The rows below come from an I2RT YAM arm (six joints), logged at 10 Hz.
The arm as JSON. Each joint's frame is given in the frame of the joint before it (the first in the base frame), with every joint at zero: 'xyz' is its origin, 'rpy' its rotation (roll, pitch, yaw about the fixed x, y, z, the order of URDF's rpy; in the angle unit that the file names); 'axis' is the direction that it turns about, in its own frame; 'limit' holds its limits. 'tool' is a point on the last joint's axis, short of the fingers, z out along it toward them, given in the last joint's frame.
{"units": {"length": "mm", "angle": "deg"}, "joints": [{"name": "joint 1", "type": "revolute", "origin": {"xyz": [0.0, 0.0, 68.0], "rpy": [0.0, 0.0, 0.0]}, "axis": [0.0, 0.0, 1.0], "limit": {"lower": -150.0, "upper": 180.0}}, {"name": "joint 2", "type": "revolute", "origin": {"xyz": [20.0, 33.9, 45.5], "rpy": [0.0, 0.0, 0.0]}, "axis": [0.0, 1.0, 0.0], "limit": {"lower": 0.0, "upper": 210.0}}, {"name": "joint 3", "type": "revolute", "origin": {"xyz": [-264.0, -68.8, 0.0], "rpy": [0.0, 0.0, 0.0]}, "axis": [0.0, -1.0, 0.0], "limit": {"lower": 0.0, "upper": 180.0}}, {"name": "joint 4", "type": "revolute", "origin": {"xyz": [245.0, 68.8, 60.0], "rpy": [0.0, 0.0, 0.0]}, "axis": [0.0, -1.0, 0.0], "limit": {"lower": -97.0, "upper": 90.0}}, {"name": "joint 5", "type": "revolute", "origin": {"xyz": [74.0, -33.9, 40.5], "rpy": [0.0, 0.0, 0.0]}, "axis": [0.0, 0.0, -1.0], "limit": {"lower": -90.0, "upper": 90.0}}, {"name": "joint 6", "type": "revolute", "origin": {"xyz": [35.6, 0.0, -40.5], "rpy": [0.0, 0.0, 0.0]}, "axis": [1.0, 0.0, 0.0], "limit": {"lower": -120.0, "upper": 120.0}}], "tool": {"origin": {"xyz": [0.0, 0.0, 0.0], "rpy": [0.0, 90.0, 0.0]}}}
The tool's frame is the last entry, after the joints.
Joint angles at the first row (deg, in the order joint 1, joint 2, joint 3, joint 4, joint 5, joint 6):
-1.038, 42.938, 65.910, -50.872, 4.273, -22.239
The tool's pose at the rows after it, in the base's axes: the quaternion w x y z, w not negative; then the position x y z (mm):
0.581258, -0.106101, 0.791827, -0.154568, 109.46, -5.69, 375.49
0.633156, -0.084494, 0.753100, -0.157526, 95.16, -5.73, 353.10
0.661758, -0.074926, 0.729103, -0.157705, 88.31, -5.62, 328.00
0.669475, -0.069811, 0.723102, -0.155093, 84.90, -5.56, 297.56
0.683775, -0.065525, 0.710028, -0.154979, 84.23, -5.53, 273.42
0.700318, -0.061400, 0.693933, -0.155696, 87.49, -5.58, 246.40
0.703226, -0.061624, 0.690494, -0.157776, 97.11, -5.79, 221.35
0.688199, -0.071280, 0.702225, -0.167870, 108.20, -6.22, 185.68
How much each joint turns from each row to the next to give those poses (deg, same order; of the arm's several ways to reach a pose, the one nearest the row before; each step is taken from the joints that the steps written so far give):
0.001, -9.551, -10.602, 12.809, 1.706, 1.442
-0.002, -8.481, -9.135, 8.195, 0.479, 1.399
0.000, -6.601, -7.978, 5.683, 0.022, 0.612
-0.002, -6.011, -7.584, 2.666, -0.003, 0.590
0.005, -5.114, -6.492, 3.607, -0.016, 0.262
-0.005, -5.004, -7.388, 5.051, -0.027, 0.153
0.005, -1.246, -6.381, 5.682, 0.070, -0.218
0.000, -0.092, -7.652, 5.526, 0.372, -1.530

